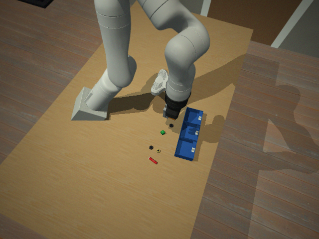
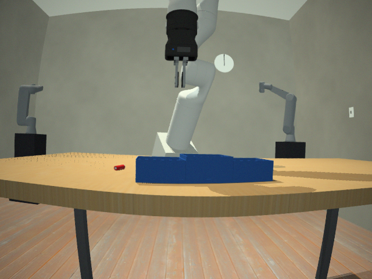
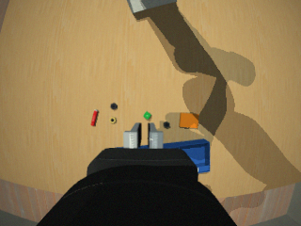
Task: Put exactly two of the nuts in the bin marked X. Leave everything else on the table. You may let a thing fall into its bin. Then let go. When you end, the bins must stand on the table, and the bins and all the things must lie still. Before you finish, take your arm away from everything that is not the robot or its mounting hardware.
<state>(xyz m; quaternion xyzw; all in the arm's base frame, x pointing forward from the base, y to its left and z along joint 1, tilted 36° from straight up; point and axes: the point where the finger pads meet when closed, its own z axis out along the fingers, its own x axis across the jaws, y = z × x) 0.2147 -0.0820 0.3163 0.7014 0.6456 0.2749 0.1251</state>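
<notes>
The row of blue bins is 110 mm ahead of my hand, 40 mm to the left of it and 200 mm below it. Round my hand: yellow nut (90 mm to the right, 210 mm below); then green block (10 mm behind, 10 mm to the left, 210 mm below); then flat orange piece (10 mm ahead, 120 mm to the left, 210 mm below).
</notes>
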